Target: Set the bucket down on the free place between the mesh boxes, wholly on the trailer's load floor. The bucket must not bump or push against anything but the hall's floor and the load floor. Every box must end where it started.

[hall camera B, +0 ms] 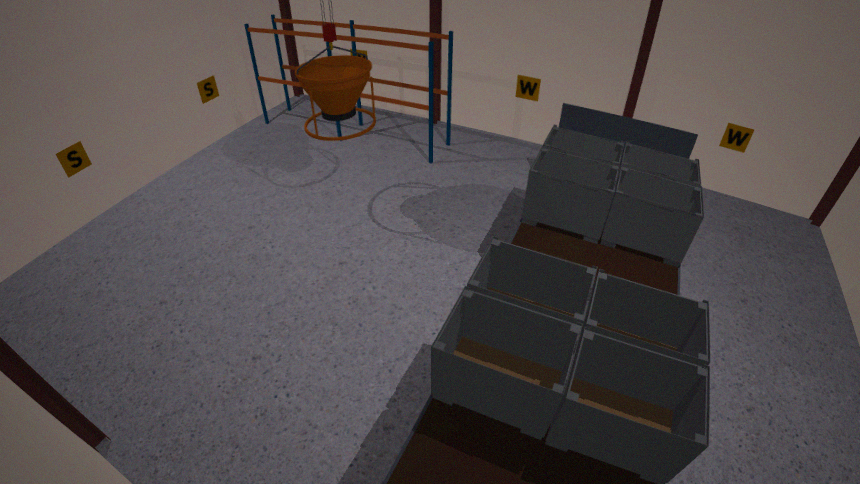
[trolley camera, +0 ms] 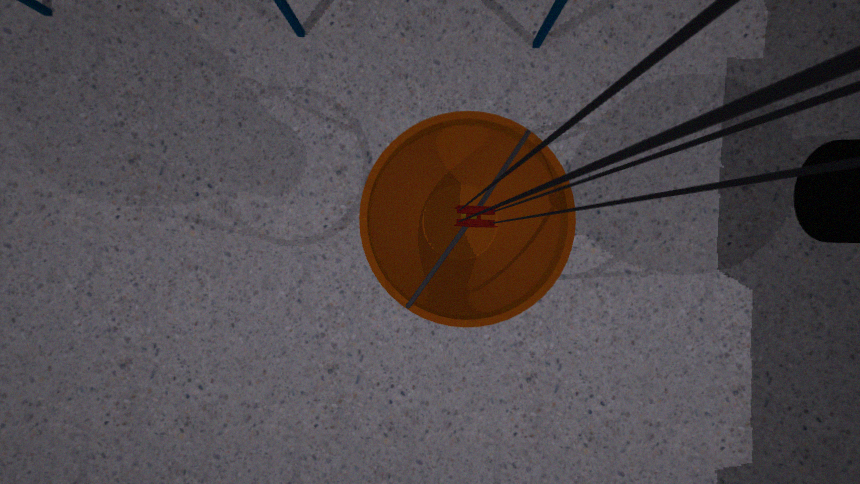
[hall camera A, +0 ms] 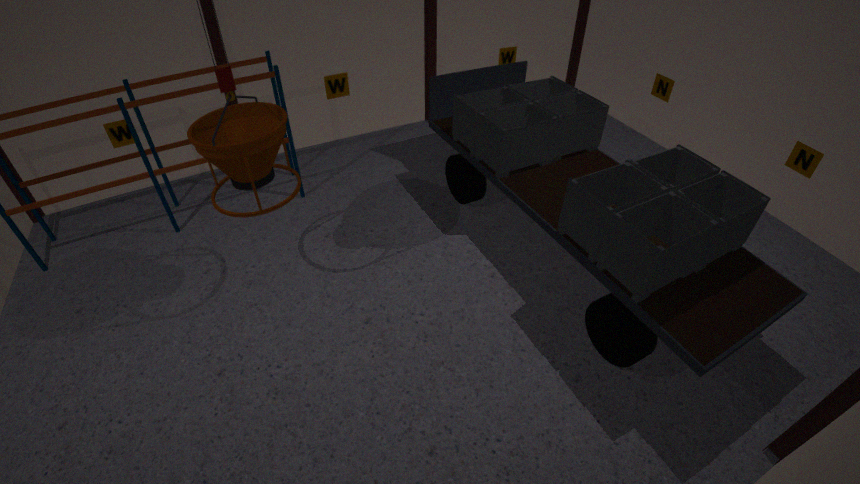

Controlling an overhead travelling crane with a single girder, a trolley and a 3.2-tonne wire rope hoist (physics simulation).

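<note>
The orange bucket (hall camera A: 249,153) (hall camera B: 335,90) (trolley camera: 391,210) hangs upright above the hall floor, and its foot ring is clear of the floor. My hook (hall camera A: 230,96) (hall camera B: 330,45) (trolley camera: 475,216), under the red block, holds the bucket's grey bail. The trailer's brown load floor (hall camera A: 541,187) (hall camera B: 601,257) shows between two groups of grey mesh boxes. The group by the headboard (hall camera A: 499,135) (hall camera B: 562,198) and the group nearer the tail (hall camera A: 607,240) (hall camera B: 493,379) stand on the trailer. The bucket is well to the side of the trailer. The mesh boxes do not show in the trolley camera.
A rack with blue posts (hall camera A: 150,168) (hall camera B: 431,102) and orange beams stands close behind the bucket by the W wall. The trailer's grey headboard (hall camera A: 481,87) (hall camera B: 625,127) rises beyond the far boxes. A black trailer wheel (hall camera A: 466,180) (trolley camera: 830,192) shows at the trolley camera's right edge.
</note>
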